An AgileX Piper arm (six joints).
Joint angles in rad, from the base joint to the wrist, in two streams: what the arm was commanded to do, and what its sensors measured. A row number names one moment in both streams.
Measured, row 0:
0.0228 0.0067 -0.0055 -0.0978 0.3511 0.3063
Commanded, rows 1 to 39:
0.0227 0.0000 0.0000 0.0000 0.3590 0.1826
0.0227 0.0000 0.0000 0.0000 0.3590 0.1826
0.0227 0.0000 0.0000 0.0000 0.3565 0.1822
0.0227 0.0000 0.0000 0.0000 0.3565 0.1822
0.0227 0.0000 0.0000 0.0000 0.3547 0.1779
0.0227 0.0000 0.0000 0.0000 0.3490 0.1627
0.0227 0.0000 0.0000 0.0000 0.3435 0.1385
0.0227 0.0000 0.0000 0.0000 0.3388 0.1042
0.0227 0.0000 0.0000 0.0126 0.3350 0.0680
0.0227 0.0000 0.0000 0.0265 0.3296 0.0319
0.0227 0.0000 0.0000 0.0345 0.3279 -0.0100
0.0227 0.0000 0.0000 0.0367 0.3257 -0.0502
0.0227 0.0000 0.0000 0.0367 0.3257 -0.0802
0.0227 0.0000 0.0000 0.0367 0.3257 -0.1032
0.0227 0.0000 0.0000 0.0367 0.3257 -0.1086
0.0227 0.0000 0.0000 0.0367 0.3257 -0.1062
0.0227 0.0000 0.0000 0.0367 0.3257 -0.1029
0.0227 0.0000 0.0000 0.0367 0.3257 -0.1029
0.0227 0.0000 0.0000 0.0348 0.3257 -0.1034
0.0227 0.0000 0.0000 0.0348 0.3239 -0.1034
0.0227 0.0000 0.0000 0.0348 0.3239 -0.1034
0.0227 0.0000 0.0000 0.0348 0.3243 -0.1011
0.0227 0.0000 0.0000 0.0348 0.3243 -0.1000
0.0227 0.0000 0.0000 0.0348 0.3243 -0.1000
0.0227 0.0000 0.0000 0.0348 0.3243 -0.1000
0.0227 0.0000 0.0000 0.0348 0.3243 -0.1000
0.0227 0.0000 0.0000 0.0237 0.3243 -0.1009
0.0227 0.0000 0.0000 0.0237 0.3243 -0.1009
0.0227 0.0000 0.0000 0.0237 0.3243 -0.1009
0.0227 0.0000 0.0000 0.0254 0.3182 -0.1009
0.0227 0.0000 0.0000 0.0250 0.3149 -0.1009
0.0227 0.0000 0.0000 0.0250 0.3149 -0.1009
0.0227 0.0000 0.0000 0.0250 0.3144 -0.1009
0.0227 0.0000 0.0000 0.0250 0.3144 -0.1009
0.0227 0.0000 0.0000 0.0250 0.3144 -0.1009
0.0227 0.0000 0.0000 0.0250 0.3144 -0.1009
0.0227 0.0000 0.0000 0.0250 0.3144 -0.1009
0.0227 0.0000 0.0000 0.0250 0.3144 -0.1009
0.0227 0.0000 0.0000 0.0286 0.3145 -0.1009
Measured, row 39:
0.0228 0.0067 -0.0055 0.0317 0.3332 -0.0951
